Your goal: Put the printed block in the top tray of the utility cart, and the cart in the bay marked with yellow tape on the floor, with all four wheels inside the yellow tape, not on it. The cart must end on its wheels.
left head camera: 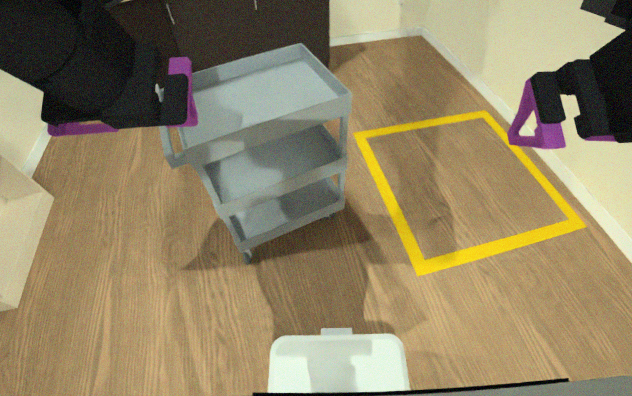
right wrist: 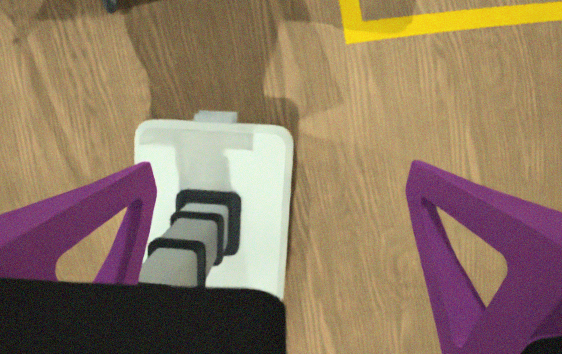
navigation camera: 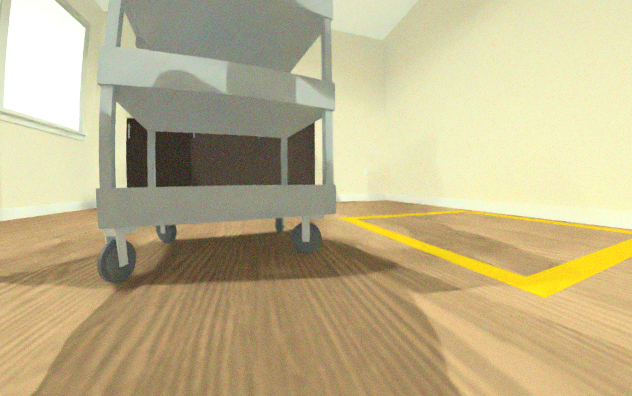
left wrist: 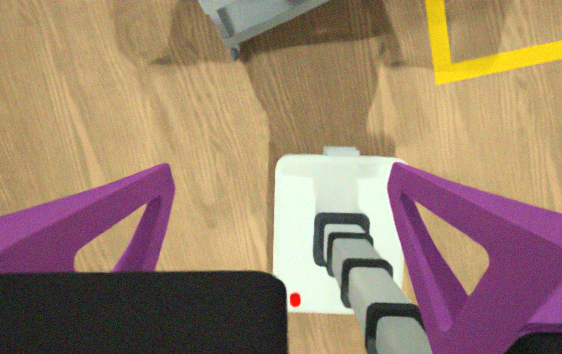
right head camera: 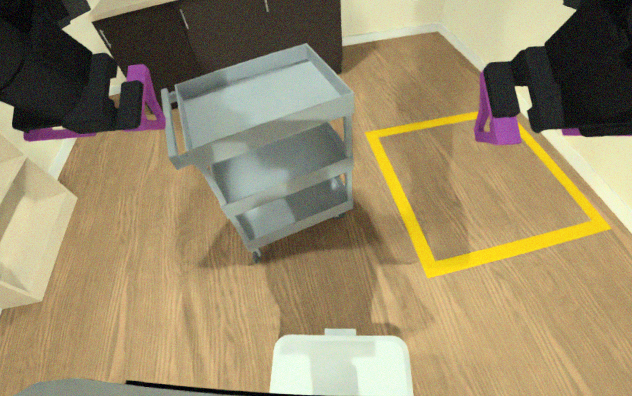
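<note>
The grey three-tier utility cart (left head camera: pixel 272 130) (right head camera: pixel 275 129) (left wrist: pixel 255 22) (navigation camera: pixel 215 205) stands upright on its wheels, left of and outside the yellow tape bay (left head camera: pixel 391 200) (right head camera: pixel 403 200) (left wrist: pixel 440 40) (right wrist: pixel 450 22) (navigation camera: pixel 450 255). No block shows in its top tray. Its handle (right head camera: pixel 171 130) is at the left end in the right head camera. The printed block does not show in these views. My left gripper (left head camera: pixel 122 125) (left wrist: pixel 280 175) is open and empty, above and near the cart's handle end in the picture. My right gripper (right wrist: pixel 281 175) is open and empty, at the right of both head views.
Dark cabinets (left head camera: pixel 260 35) (right head camera: pixel 225 45) (navigation camera: pixel 235 160) stand behind the cart. A beige open box (left head camera: pixel 20 230) (right head camera: pixel 50 192) is at the left edge. A wall (navigation camera: pixel 475 125) runs along the bay's right side. My white base (left head camera: pixel 380 370) (left wrist: pixel 295 250) is at the bottom.
</note>
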